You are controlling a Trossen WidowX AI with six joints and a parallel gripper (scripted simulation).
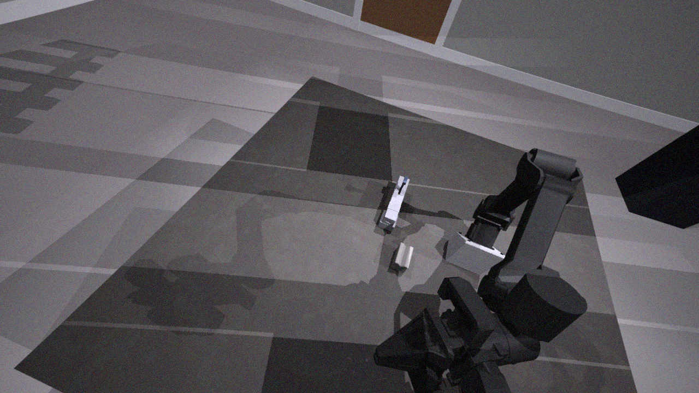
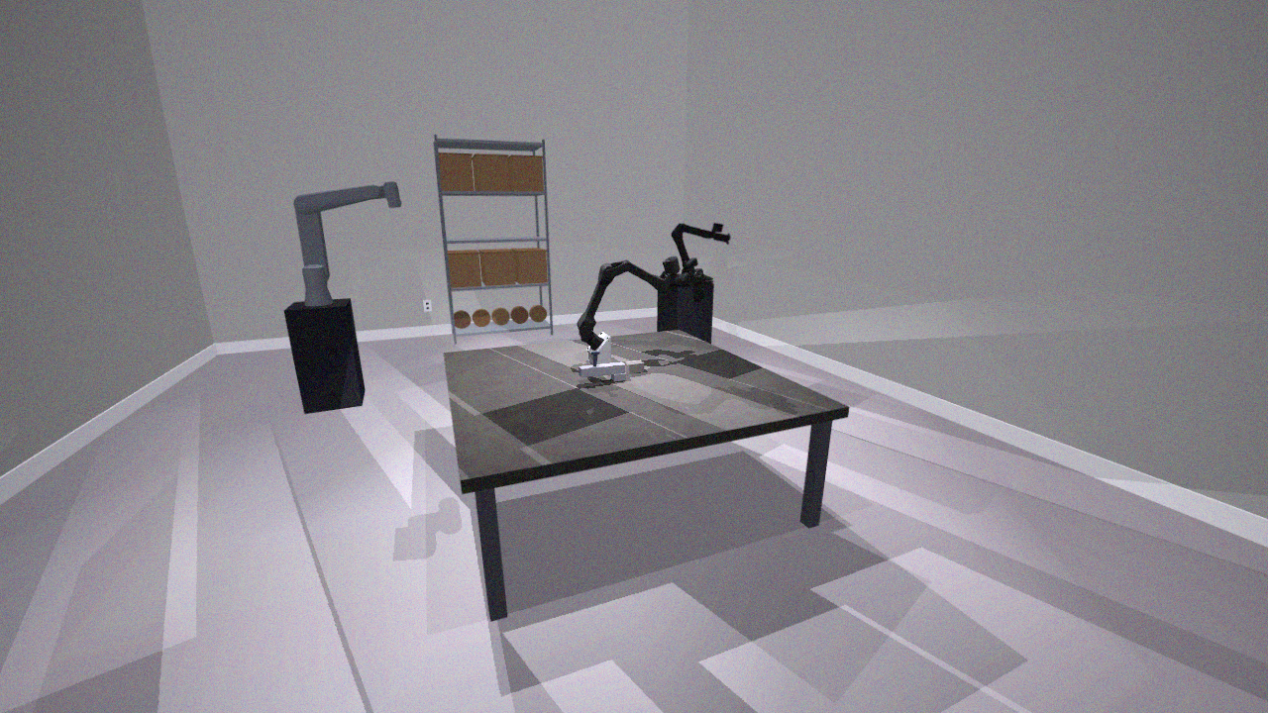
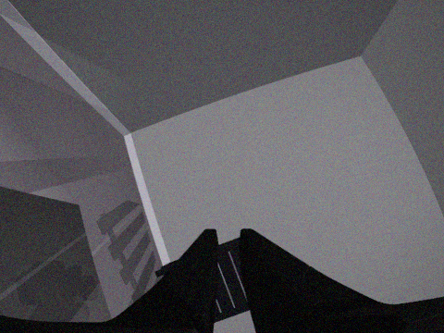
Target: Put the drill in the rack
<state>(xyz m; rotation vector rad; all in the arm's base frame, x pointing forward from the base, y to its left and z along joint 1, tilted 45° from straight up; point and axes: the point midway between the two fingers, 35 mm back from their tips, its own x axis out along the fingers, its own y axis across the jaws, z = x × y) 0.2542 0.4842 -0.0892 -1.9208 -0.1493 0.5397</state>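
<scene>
Now: the blue key 53 cm to the right of my gripper tip, 29 cm below it and 2 cm behind it. Round my gripper tip: drill (47 cm to the right, 33 cm below, 1 cm behind); rack (36 cm below, 32 cm to the right, 8 cm behind).
</scene>
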